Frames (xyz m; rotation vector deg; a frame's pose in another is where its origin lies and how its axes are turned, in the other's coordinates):
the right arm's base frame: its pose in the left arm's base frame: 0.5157 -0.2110 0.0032 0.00 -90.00 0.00
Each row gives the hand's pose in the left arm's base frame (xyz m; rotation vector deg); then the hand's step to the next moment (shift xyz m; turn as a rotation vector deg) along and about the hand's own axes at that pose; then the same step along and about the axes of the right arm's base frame.
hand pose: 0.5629 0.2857 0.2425 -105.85 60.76 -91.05
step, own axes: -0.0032 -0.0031 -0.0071 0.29 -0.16 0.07
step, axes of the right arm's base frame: 0.0020 0.0053 0.0062 0.28 -0.15 -0.11
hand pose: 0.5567 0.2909 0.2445 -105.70 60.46 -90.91
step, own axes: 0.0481 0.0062 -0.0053 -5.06 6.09 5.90
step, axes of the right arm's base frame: 0.0250 -0.0416 0.0053 -8.97 -0.22 -4.12
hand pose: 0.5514 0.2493 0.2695 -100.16 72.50 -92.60
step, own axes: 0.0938 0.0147 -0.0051 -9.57 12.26 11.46
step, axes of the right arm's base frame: 0.0395 -0.0843 0.0191 -17.64 -0.85 -7.84
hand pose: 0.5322 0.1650 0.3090 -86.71 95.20 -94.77
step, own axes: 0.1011 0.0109 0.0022 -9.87 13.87 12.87
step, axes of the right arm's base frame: 0.0323 -0.0877 0.0401 -19.53 -1.70 -8.44
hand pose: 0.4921 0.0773 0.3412 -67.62 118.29 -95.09
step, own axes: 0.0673 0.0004 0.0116 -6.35 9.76 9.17
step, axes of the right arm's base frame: 0.0153 -0.0558 0.0362 -13.61 -1.70 -5.63
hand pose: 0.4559 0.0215 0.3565 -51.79 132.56 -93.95
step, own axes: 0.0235 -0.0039 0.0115 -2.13 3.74 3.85
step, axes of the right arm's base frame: 0.0039 -0.0232 0.0121 -5.28 -1.09 -2.07
